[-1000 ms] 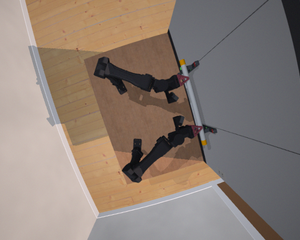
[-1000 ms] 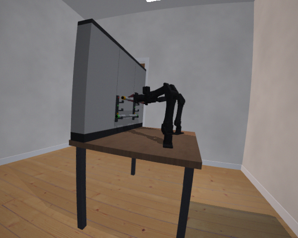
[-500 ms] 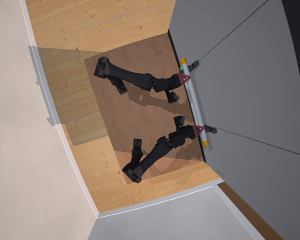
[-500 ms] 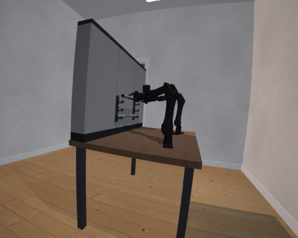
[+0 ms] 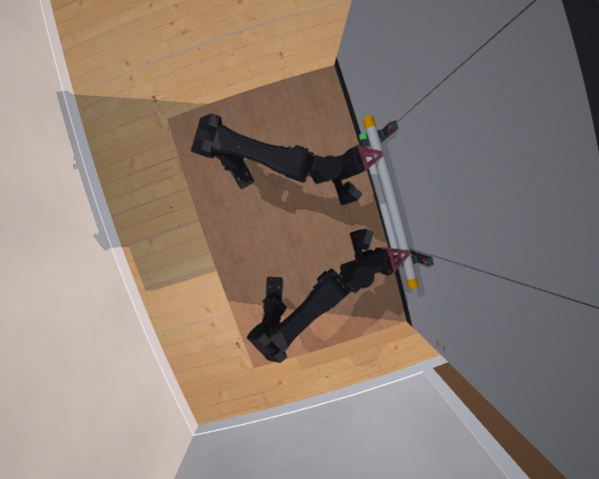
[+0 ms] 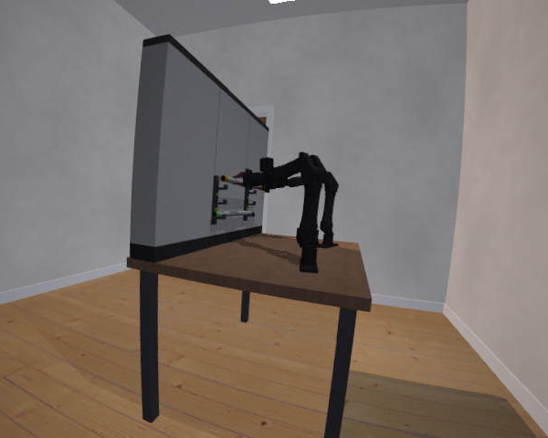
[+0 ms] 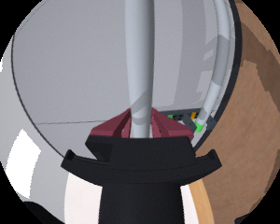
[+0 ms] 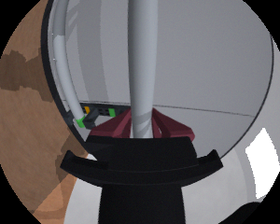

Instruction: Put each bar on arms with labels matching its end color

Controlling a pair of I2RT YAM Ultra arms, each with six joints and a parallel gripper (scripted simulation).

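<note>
Now: the metal bar 15 cm to the left of my right hand. Also, from my right hand: green-ended bar (3 cm ahead, 16 cm to the left, 18 cm below); grey wall panel (13 cm ahead, 18 cm to the left, 7 cm above).
My left hand is 10 mm short of the metal bar and 150 mm to the left of it. The rest, counted from my left hand: green-ended bar 50 mm ahead, 140 mm to the right, 180 mm below; then grey wall panel 140 mm ahead, 120 mm to the right, 70 mm above.
</note>
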